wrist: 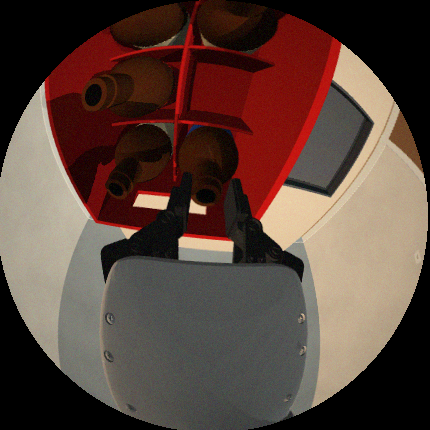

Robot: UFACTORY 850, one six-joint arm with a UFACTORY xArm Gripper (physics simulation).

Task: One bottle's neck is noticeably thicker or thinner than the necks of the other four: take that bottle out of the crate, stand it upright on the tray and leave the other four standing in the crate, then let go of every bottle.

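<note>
The red crate [295, 60] holds five brown bottles in two columns. The near right bottle [209, 150] stands with its neck between the tips of my gripper [209, 187]. The fingers are part open, with a gap beside the neck, and grip nothing. The near left bottle [144, 154] and the middle left bottle [146, 85] show their necks. The far left bottle [149, 25] and the far right bottle [237, 25] are cut off by the view's edge. I cannot tell surely which neck differs. The dark grey tray [325, 145] lies right of the crate and holds no bottle.
Thin red dividers [181, 95] split the crate into compartments. The middle right compartment [217, 90] is empty. The near crate wall has a pale handle slot [151, 200] close to the fingers. The pale table [282, 220] ends in an edge beyond the tray.
</note>
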